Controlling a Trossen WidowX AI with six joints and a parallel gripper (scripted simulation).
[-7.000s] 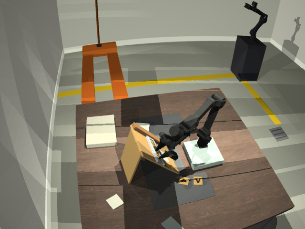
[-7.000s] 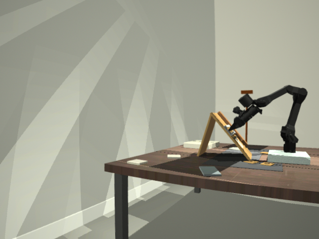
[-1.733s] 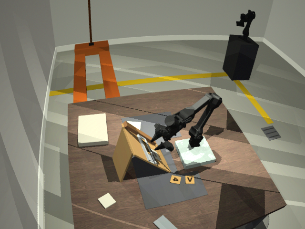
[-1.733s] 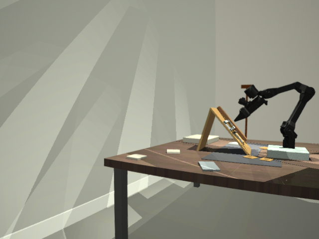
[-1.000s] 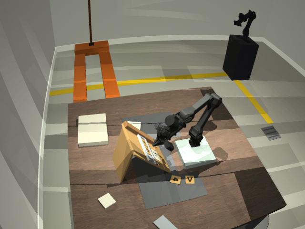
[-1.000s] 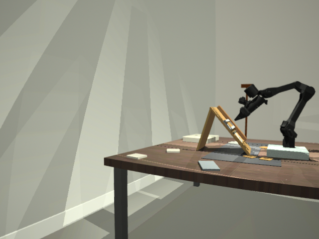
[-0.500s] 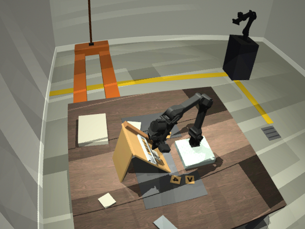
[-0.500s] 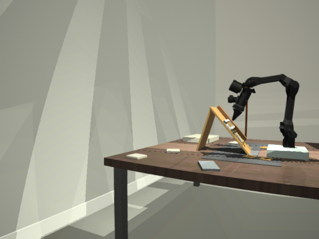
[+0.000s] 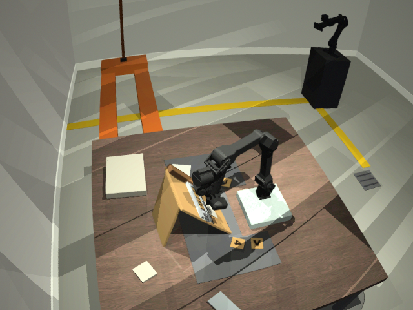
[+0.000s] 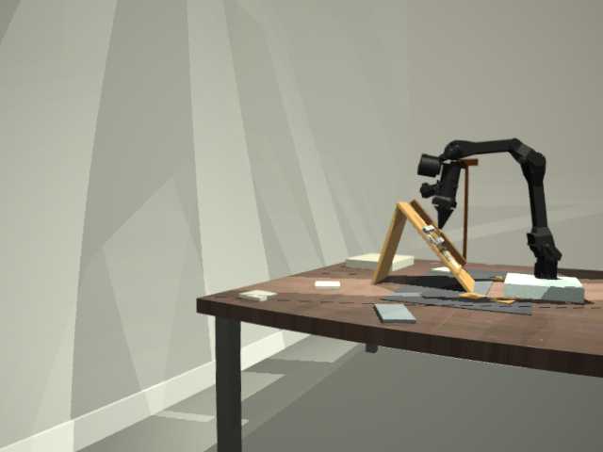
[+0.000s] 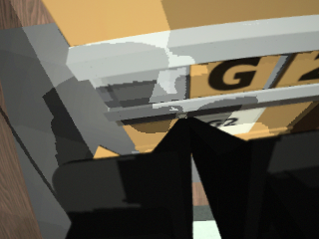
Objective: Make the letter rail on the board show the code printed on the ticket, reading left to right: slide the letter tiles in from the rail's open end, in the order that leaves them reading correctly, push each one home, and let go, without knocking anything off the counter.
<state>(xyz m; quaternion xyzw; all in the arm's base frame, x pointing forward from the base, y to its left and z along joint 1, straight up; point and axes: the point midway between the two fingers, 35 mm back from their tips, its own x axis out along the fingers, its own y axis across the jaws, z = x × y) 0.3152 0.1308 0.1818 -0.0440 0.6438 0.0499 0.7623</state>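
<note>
The white ticket is 30 mm behind my gripper tip, 50 mm to the right of it and 100 mm below it. Also, from my gripper tip: white card (50 mm ahead, 390 mm to the right, 180 mm below); then grey-blue pad (410 mm to the left, 180 mm below); then grey mat (120 mm behind, 100 mm to the right, 190 mm below).
</note>
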